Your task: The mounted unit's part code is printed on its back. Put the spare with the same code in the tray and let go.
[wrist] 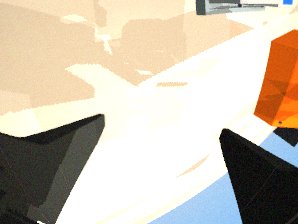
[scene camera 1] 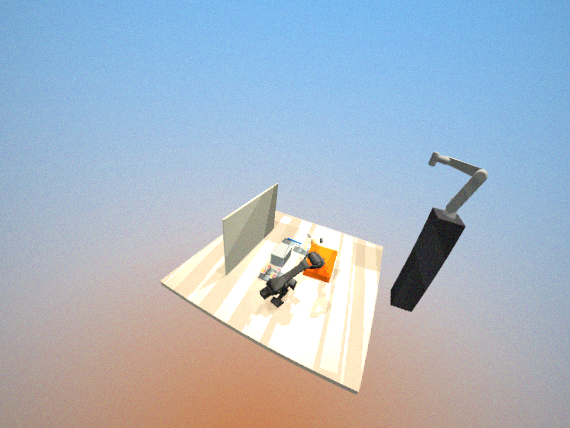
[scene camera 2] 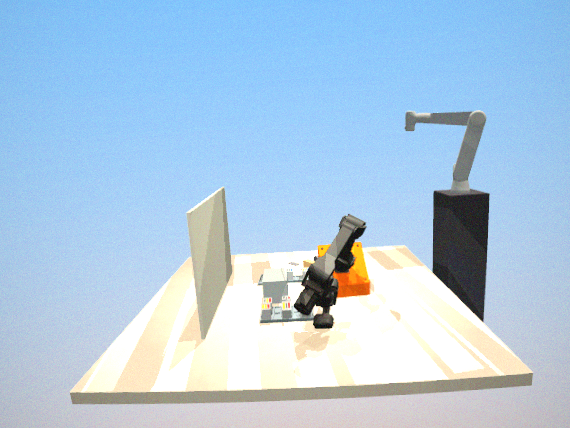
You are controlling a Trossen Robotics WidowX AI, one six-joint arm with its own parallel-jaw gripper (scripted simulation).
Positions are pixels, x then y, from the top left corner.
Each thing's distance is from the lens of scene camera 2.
grey mounted unit (scene camera 2: 275, 283): 159 cm
tall panel (scene camera 2: 207, 222): 152 cm
